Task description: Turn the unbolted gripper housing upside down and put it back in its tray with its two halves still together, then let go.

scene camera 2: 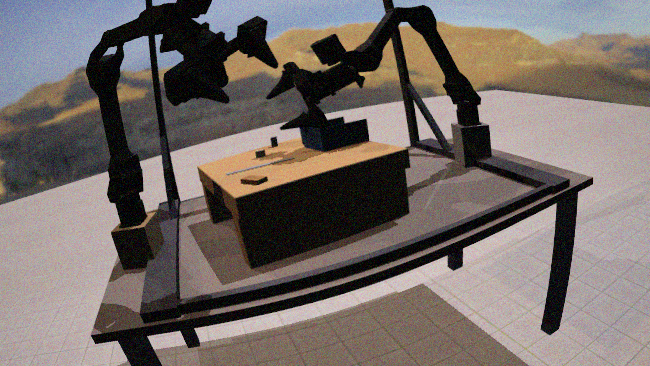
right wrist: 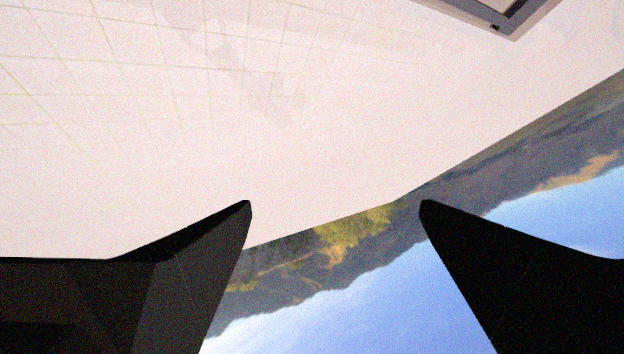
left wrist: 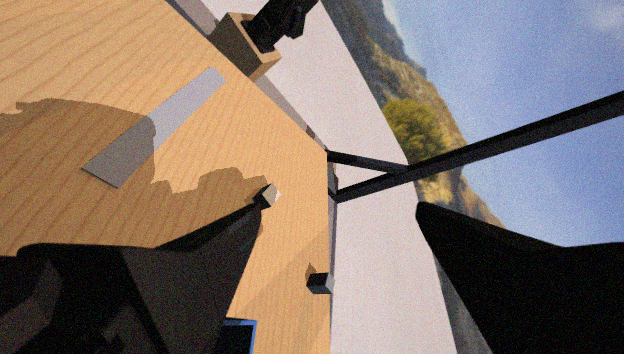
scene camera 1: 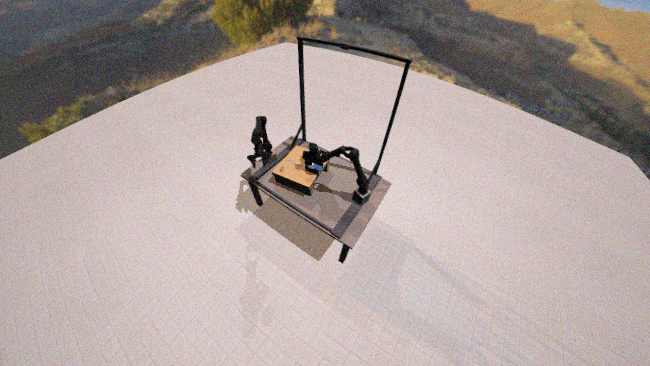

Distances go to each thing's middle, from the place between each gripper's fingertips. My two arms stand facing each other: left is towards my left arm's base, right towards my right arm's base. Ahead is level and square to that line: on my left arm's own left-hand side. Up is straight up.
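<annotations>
My left hand is 7 cm above the blue tray (scene camera 2: 339, 134), 6 cm short of it and 12 cm to the right of it. There is also the wooden block (scene camera 2: 317, 198), which sits 17 cm below my left hand, 6 cm ahead of it and 1 cm to the right of it.
My right gripper is 26 cm above the wooden block, and it is also 34 cm past the block and 14 cm to the right of it. As for the blue tray, it is 16 cm below my right hand, 35 cm behind it and 26 cm to the left of it.
</annotations>
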